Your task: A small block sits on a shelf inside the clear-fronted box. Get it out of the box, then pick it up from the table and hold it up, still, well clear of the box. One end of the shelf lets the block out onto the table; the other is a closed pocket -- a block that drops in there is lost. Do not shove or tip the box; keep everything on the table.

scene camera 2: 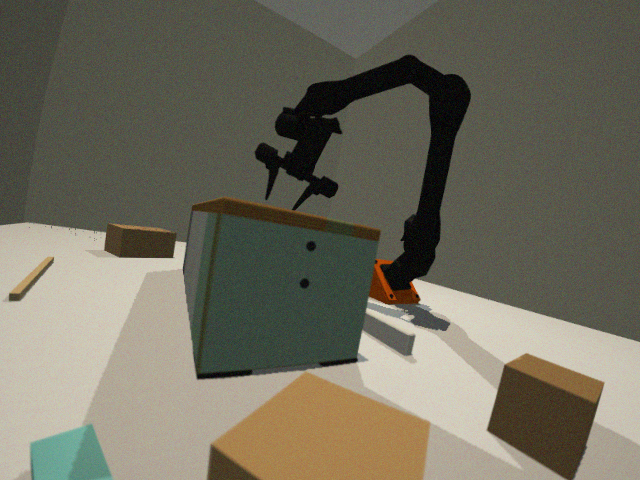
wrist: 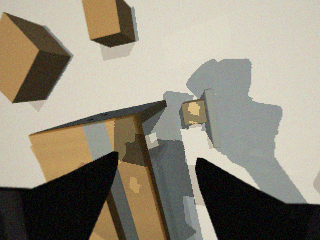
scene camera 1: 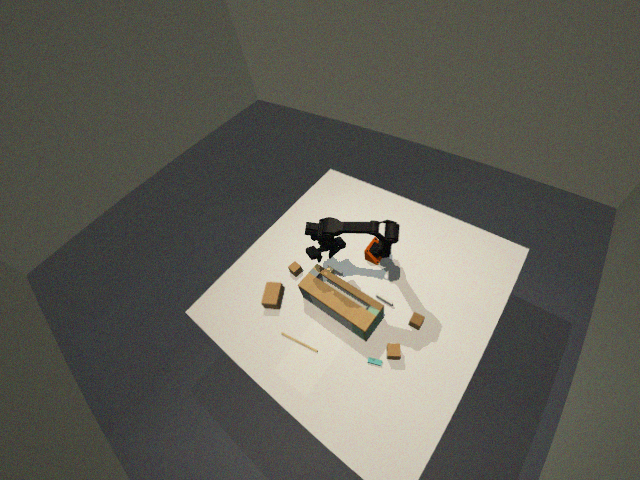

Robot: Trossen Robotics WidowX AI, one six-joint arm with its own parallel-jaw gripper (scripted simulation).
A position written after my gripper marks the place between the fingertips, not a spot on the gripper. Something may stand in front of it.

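My gripper (scene camera 2: pixel 278 206) is there for me to see in scene camera 2, and the wrist view gives me the gripper (wrist: pixel 157 160) as well. I also see a long box (scene camera 2: pixel 266 287). The wrist view shows me that box (wrist: pixel 148 189) too, and in scene camera 1 I find the box (scene camera 1: pixel 361 314) once again.
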